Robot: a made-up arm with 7 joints. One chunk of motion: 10 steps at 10 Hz.
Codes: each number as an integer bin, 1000 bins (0 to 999) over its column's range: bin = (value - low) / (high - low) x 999, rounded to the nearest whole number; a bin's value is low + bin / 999 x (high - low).
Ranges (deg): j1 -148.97..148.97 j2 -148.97..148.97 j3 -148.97..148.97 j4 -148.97..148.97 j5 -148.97..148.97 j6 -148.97..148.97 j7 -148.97..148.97
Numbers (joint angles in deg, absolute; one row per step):
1: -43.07 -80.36 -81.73 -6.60 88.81 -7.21 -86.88
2: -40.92 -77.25 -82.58 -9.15 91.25 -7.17 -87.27
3: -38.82 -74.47 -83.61 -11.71 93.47 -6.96 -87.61
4: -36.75 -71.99 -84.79 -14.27 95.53 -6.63 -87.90
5: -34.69 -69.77 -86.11 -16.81 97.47 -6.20 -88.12
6: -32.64 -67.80 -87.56 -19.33 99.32 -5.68 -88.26
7: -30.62 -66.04 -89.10 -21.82 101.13 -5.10 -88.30
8: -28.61 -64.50 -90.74 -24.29 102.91 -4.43 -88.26
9: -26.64 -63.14 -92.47 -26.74 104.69 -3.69 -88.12
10: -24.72 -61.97 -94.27 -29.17 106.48 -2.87 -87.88
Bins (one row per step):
1: 355 230 225 477 797 475 208
2: 362 240 223 469 805 475 207
3: 369 250 219 460 813 476 206
4: 376 258 215 452 820 477 205
5: 383 266 211 443 826 479 204
6: 390 272 206 435 833 480 204
7: 397 278 201 426 839 482 203
8: 404 283 195 418 845 485 204
9: 410 288 189 410 851 487 204
10: 417 292 183 402 857 490 205

